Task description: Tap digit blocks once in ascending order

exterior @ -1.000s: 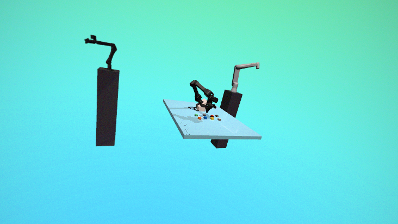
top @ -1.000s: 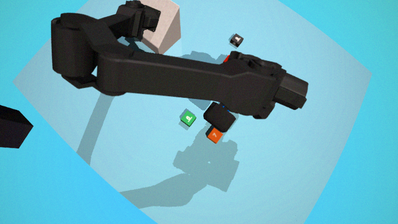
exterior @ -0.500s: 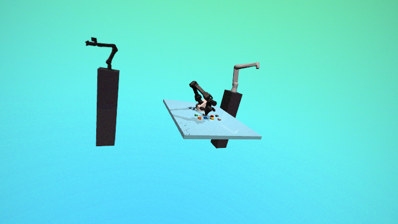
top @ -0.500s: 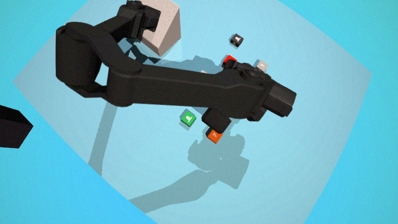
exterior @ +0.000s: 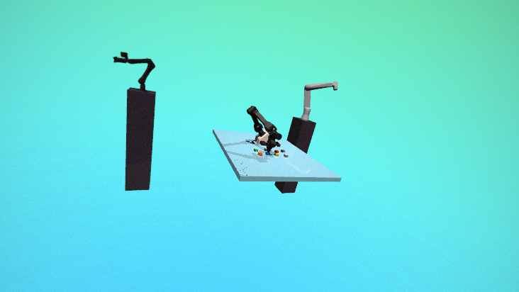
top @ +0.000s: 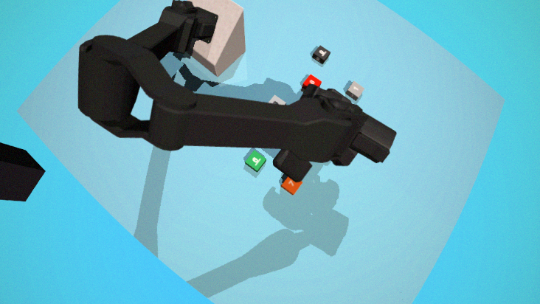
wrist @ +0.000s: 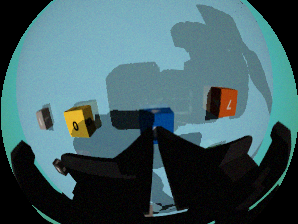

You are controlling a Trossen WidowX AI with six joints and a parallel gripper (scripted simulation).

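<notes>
My gripper tip is now 1 cm above the blue block. From my gripper tip the other things lie so: orange block 9 cm to the right, 2 cm ahead, 1 cm below; yellow block 9 cm to the left, 2 cm ahead, 1 cm below; white block 10 cm behind, 4 cm to the left, 1 cm below.
</notes>
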